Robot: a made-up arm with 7 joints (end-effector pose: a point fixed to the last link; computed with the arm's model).
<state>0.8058 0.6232 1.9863 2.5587 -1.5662 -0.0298 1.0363</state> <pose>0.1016 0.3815 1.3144 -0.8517 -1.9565 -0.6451</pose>
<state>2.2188 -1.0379 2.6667 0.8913 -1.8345 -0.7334 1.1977</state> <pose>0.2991 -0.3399 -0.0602 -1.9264 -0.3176 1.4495</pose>
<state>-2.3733 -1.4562 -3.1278 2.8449 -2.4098 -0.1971 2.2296</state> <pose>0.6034 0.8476 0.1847 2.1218 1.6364 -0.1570</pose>
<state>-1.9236 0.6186 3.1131 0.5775 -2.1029 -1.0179 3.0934</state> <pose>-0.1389 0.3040 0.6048 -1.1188 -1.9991 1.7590</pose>
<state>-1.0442 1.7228 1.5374 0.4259 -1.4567 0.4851 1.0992</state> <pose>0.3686 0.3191 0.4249 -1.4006 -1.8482 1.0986</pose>
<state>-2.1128 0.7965 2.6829 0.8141 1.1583 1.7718 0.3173</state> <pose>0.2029 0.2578 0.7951 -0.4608 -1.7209 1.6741</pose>
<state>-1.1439 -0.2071 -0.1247 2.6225 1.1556 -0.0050 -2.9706</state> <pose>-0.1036 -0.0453 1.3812 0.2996 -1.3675 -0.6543</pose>
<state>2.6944 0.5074 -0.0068 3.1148 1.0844 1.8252 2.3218</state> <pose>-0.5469 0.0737 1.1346 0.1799 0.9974 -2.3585</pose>
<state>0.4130 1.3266 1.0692 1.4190 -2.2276 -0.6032 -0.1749</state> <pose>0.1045 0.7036 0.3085 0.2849 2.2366 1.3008</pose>
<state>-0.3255 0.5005 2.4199 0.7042 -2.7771 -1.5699 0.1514</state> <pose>-0.1024 0.1389 0.5947 -2.1538 1.3653 1.6515</pose>
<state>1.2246 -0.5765 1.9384 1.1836 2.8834 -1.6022 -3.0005</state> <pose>-0.3818 -0.1465 0.4710 0.2871 0.9381 0.3388</pose>
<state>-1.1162 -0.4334 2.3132 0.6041 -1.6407 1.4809 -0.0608</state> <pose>0.2774 0.4478 0.2251 -0.0625 -0.1763 -0.5560</pose>
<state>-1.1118 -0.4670 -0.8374 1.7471 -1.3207 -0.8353 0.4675</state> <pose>-0.1021 -0.2189 1.1671 1.3056 -1.0548 -0.3148</pose>
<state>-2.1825 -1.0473 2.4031 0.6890 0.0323 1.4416 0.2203</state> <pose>0.3192 0.0061 -0.0199 0.3448 -0.7638 -2.8532</pose>
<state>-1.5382 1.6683 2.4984 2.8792 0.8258 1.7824 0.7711</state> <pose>0.0206 -0.9723 0.4983 -0.5524 -1.8735 -0.8345</pose>
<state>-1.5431 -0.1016 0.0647 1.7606 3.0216 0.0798 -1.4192</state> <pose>0.0980 -0.5976 0.9475 -1.9059 0.9432 -1.5848</pose>
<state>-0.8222 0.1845 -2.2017 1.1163 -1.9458 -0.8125 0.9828</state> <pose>-0.4365 -0.3418 0.6070 -1.8596 1.7795 1.4579</pose>
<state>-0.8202 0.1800 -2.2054 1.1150 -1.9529 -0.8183 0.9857</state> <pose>-0.4361 -0.3391 0.6058 -1.8671 1.7731 1.4493</pose>
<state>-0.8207 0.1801 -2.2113 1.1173 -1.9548 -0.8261 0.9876</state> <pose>-0.4366 -0.3360 0.6076 -1.8688 1.7744 1.4454</pose>
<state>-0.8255 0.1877 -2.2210 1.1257 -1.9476 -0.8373 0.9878</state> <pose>-0.4387 -0.3324 0.6146 -1.8609 1.7891 1.4493</pose>
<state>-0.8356 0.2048 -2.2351 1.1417 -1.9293 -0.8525 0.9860</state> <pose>-0.4422 -0.3283 0.6281 -1.8411 1.8197 1.4644</pose>
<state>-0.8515 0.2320 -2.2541 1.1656 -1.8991 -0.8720 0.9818</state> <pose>-0.4463 -0.3236 0.6487 -1.8085 1.8658 1.4928</pose>
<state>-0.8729 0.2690 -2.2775 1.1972 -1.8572 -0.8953 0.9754</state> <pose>-0.4498 -0.3192 0.6761 -1.7636 1.9247 1.5371</pose>
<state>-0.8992 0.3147 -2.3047 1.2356 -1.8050 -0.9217 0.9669</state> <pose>-0.4508 -0.3158 0.7094 -1.7075 1.9914 1.5994</pose>
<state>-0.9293 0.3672 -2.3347 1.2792 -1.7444 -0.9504 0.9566</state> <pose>-0.4477 -0.3147 0.7468 -1.6433 2.0592 1.6802</pose>
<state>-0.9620 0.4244 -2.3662 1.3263 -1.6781 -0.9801 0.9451</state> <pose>-0.4396 -0.3173 0.7857 1.5315 -2.0641 -1.7313</pose>
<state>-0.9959 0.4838 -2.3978 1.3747 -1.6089 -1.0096 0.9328</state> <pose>-0.4265 -0.3244 0.8233 1.4041 -2.0280 -1.7685</pose>
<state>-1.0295 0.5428 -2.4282 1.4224 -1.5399 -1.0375 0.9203</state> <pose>-0.4095 -0.3363 0.8570 1.2858 -1.9757 -1.8080</pose>
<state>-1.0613 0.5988 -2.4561 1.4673 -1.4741 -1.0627 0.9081</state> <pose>-0.3903 -0.3522 0.8849 1.1820 -1.9124 -1.8469</pose>
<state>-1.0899 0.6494 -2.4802 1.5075 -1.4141 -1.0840 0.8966</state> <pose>-0.3712 -0.3706 0.9060 1.0957 -1.8449 -1.8824</pose>
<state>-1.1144 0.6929 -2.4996 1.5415 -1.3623 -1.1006 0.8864</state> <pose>-0.3540 -0.3895 0.9205 1.0275 -1.7805 -1.9129</pose>
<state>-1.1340 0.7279 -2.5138 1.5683 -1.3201 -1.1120 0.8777</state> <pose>-0.3402 -0.4068 0.9296 0.9763 -1.7253 -1.9366</pose>
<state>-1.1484 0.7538 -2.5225 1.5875 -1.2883 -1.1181 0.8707</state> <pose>-0.3304 -0.4211 0.9345 0.9405 -1.6833 -1.9531</pose>
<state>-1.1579 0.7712 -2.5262 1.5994 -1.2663 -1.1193 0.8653</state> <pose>-0.3246 -0.4317 0.9368 0.9170 -1.6558 -1.9631</pose>
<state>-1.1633 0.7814 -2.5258 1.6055 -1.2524 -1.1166 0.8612</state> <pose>-0.3220 -0.4389 0.9374 0.9028 -1.6411 -1.9678</pose>
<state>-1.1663 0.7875 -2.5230 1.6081 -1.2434 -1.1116 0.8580</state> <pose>-0.3215 -0.4441 0.9372 0.8938 -1.6343 -1.9694</pose>
